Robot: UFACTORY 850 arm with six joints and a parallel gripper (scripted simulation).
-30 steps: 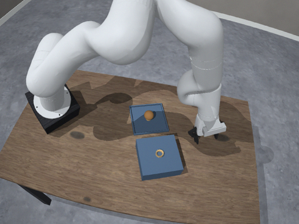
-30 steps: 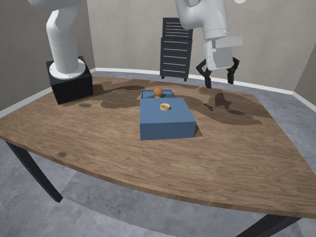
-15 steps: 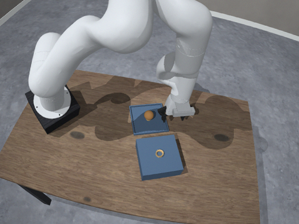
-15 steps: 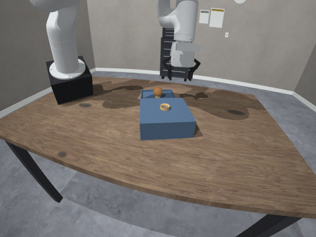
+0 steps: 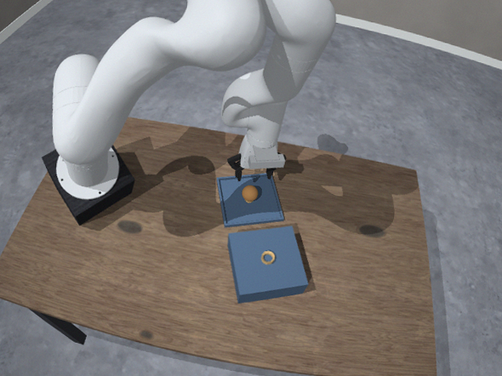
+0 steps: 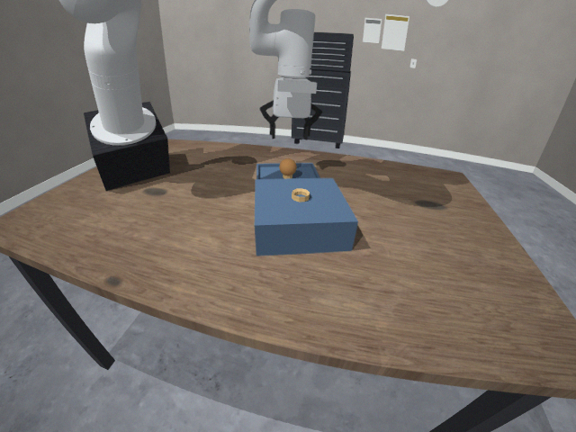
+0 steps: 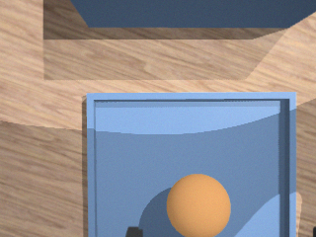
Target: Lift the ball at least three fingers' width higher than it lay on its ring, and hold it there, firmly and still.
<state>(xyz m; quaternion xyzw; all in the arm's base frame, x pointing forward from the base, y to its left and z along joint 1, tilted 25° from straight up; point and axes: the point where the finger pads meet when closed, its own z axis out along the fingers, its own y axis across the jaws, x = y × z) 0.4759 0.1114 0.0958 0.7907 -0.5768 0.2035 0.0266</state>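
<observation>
Now: the orange ball 100 mm below my hand. Also, from my hand: blue box: 240 mm to the right, 80 mm below, 60 mm ahead.
</observation>
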